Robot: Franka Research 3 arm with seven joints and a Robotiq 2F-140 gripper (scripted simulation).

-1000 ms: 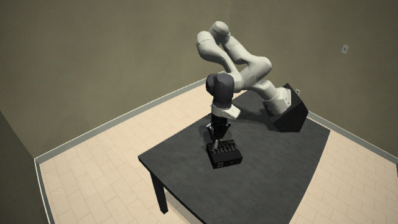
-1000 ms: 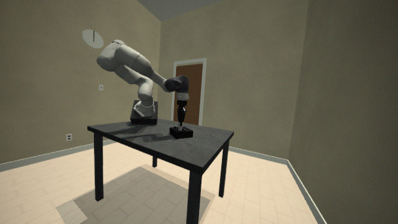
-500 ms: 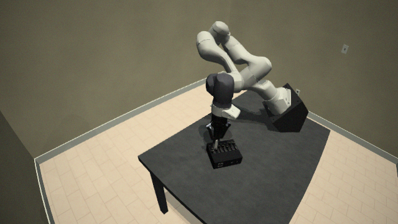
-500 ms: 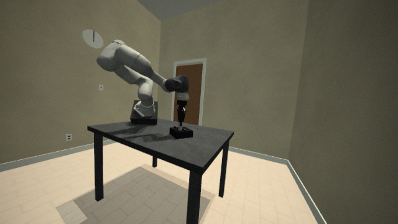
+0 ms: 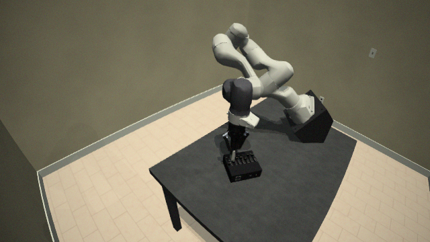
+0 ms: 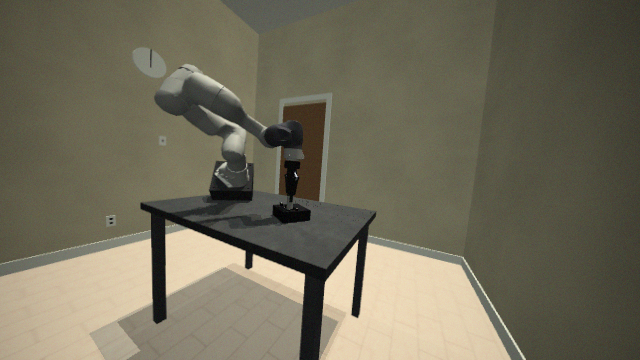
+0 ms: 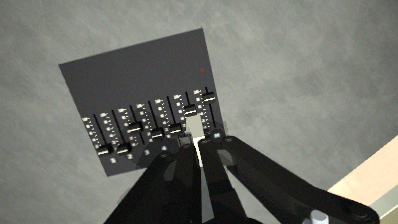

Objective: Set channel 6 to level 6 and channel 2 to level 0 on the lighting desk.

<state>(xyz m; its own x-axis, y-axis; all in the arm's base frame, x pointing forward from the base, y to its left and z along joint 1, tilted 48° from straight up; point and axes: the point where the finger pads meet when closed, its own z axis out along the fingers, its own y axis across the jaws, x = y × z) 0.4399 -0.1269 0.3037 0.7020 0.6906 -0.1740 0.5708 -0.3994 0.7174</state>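
Right now my hand is 1 cm short of the channel 6 cap, 1 cm to the right of it and 3 cm above it. Round my hand: channel 1 cap 7 cm behind, 8 cm to the left, 3 cm below; then channel 2 cap 6 cm behind, 6 cm to the left, 3 cm below.
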